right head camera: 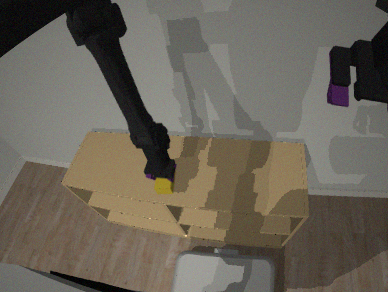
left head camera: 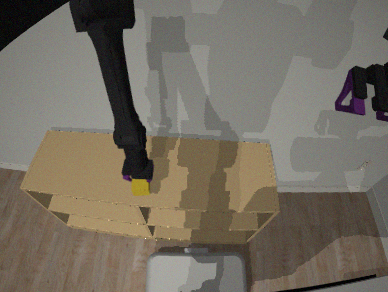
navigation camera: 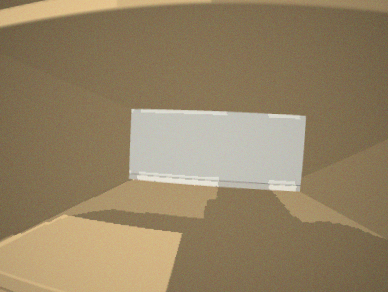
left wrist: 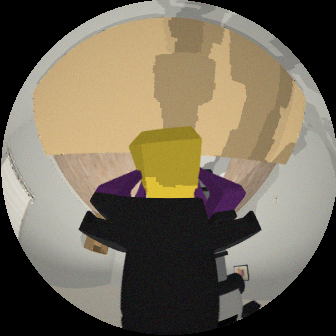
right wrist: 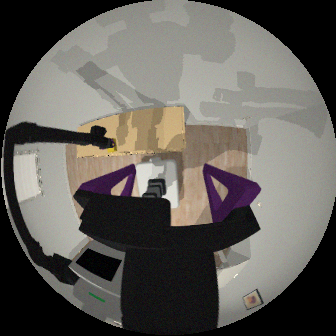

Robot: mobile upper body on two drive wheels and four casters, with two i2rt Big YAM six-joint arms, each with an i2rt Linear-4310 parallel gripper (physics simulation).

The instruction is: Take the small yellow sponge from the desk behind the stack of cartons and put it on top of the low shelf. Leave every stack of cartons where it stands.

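Frame: origin at the left arm's base, x left, y back, z up, level; metres.
Seen in the pictures: left gripper, between the fingertips: [right head camera: 165, 180] [left head camera: 141, 181] [left wrist: 169, 167] [right wrist: 111, 145]; right gripper, between the fingertips: [right head camera: 358, 103] [left head camera: 357, 111] [right wrist: 168, 166].
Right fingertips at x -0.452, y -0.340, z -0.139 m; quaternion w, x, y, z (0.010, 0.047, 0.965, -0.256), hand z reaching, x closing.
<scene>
A point is followed by its place in that frame.
The small yellow sponge [left head camera: 140, 188] @(x -0.001, y -0.448, z -0.649 m) [right head camera: 164, 186] @(x -0.006, y -0.451, z -0.650 m) [left wrist: 172, 157] @(x 0.004, y -0.526, z -0.652 m) [right wrist: 112, 149] @(x -0.017, y -0.451, z -0.652 m) is between the purple fingers of my left gripper [left head camera: 137, 179] @(x 0.006, y -0.492, z -0.681 m) [right head camera: 160, 178] @(x 0.006, y -0.492, z -0.681 m) [left wrist: 169, 167] @(x 0.006, y -0.492, z -0.681 m), which is shut on it. The sponge is over the low shelf's pale wooden top [left head camera: 75, 160] @(x 0.381, y -0.650, z -0.800 m) [right head camera: 110, 155] @(x 0.392, y -0.675, z -0.799 m) [left wrist: 100, 90] @(x 0.163, y -0.620, z -0.800 m) [right wrist: 172, 122] @(x -0.479, y -0.634, z -0.800 m), left of its middle and near the front edge in the head views. Whether its underside touches the top is hidden. My right gripper [right wrist: 168, 166] @(x -0.452, y -0.340, z -0.139 m) [left head camera: 367, 112] @(x -0.452, y -0.340, z -0.139 m) is open and empty, high at the right. No stack of cartons can be made out.
The robot's pale base [left head camera: 195, 270] @(x -0.218, y -0.222, z -1.150 m) [right head camera: 222, 272] @(x -0.219, y -0.218, z -1.150 m) stands close in front of the shelf. A wall [left head camera: 320, 150] @(x -0.953, y -0.806, z -0.882 m) stands behind it. The navigation camera looks into a shelf compartment [navigation camera: 100, 250] @(x -0.108, y -0.493, z -1.331 m). A small brown object [left wrist: 96, 245] @(x 2.118, y 2.293, z -0.533 m) shows at lower left in the left wrist view.
</scene>
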